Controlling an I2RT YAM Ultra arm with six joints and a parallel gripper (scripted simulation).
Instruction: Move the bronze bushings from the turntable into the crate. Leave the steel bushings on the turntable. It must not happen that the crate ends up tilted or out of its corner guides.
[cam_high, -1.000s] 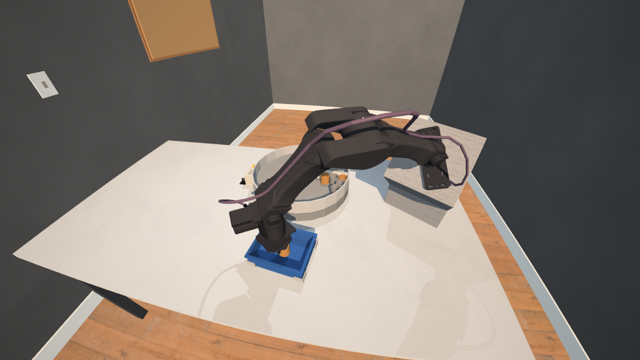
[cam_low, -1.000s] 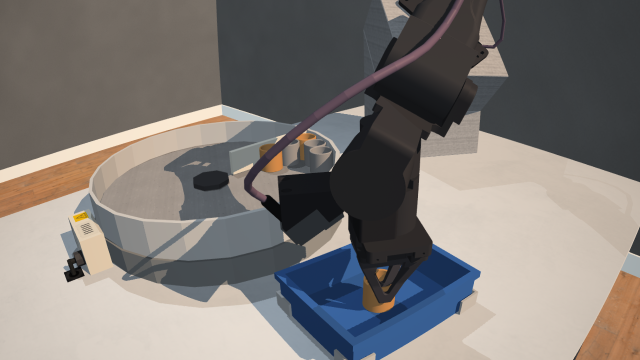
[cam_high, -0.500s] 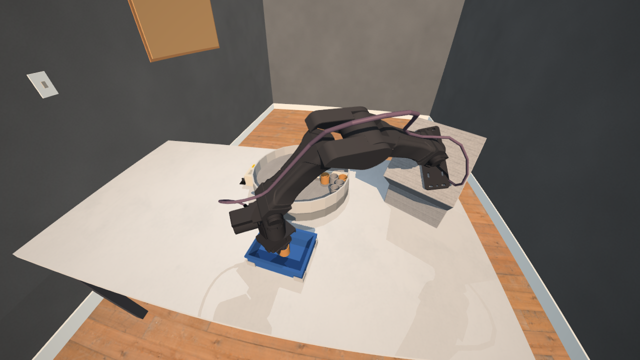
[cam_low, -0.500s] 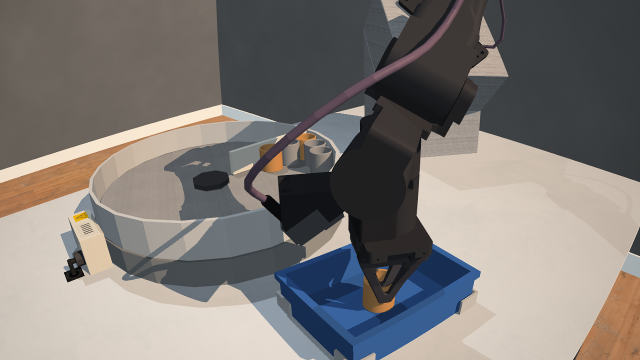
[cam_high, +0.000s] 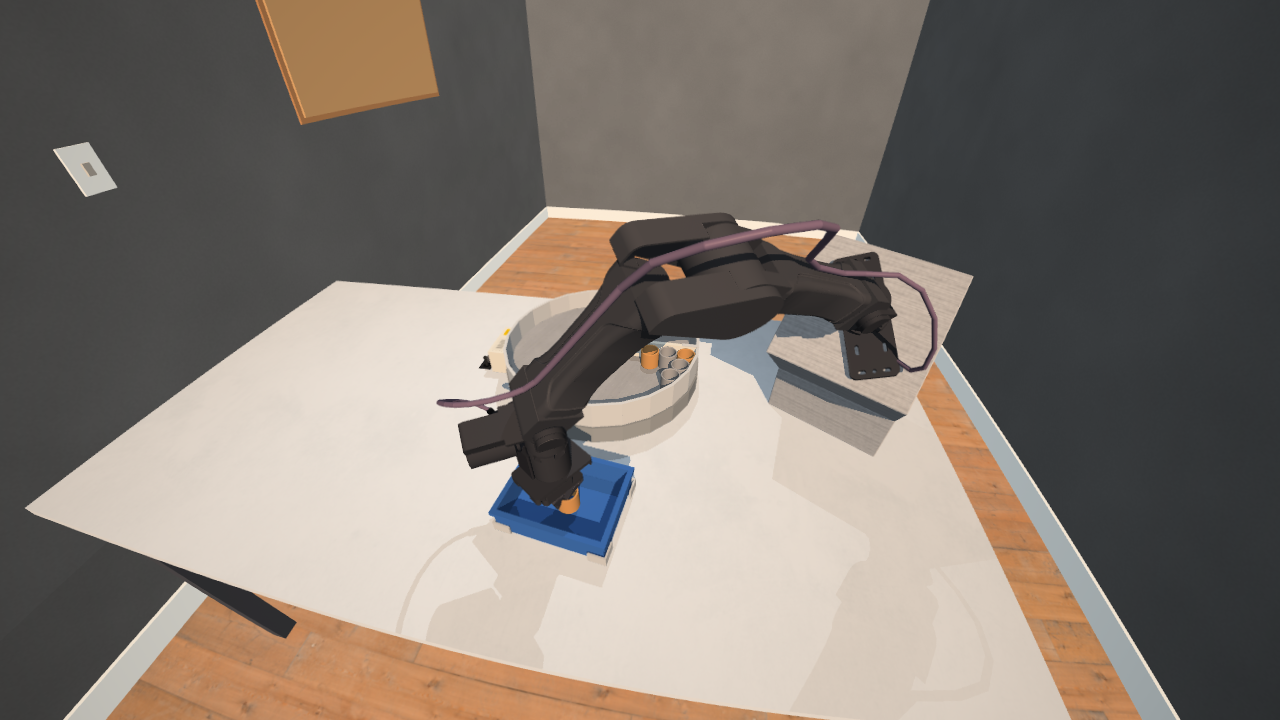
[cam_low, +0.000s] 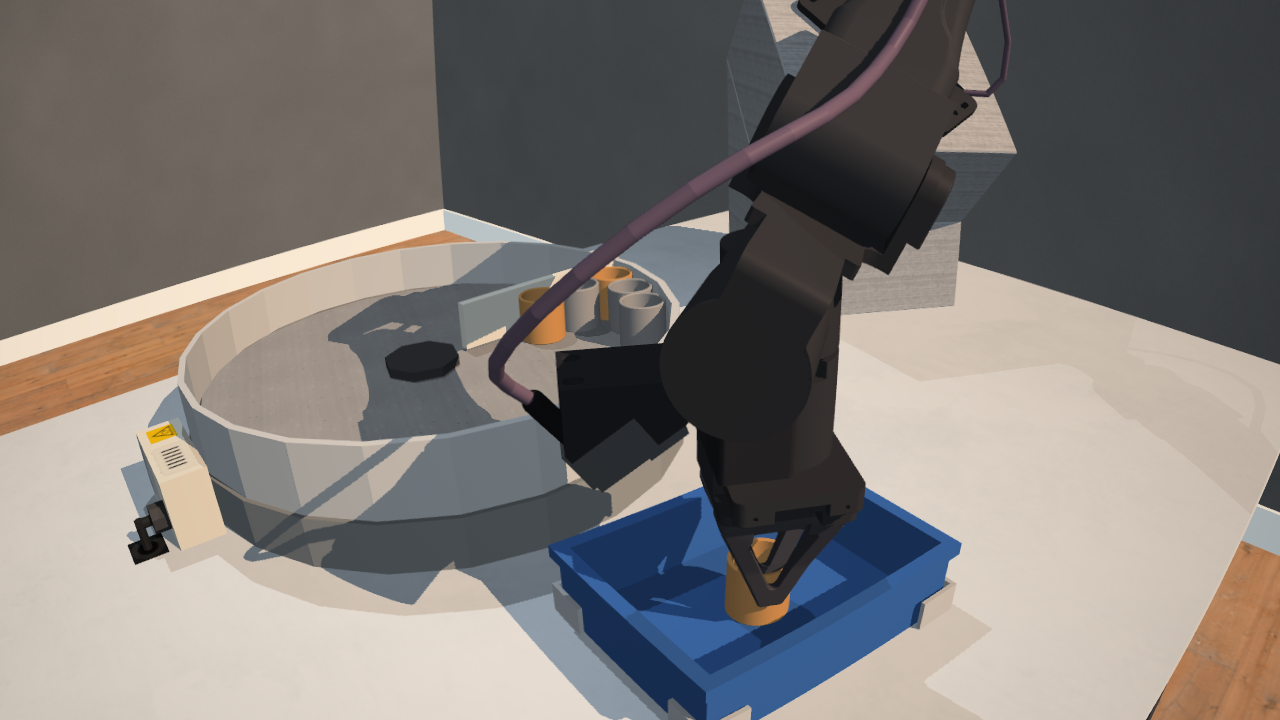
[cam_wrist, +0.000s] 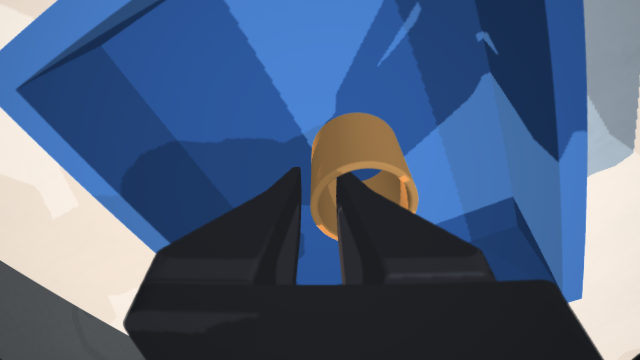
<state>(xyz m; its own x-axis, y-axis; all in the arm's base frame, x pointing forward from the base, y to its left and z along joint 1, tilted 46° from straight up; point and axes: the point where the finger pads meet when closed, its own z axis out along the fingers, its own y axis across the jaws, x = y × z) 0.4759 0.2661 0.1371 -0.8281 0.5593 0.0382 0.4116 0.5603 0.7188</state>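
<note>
The blue crate is 1 cm to the right of my hand and 1 cm below it. The rest, counted from my hand: round turntable (6 cm ahead, 36 cm to the right, 2 cm above).
</note>
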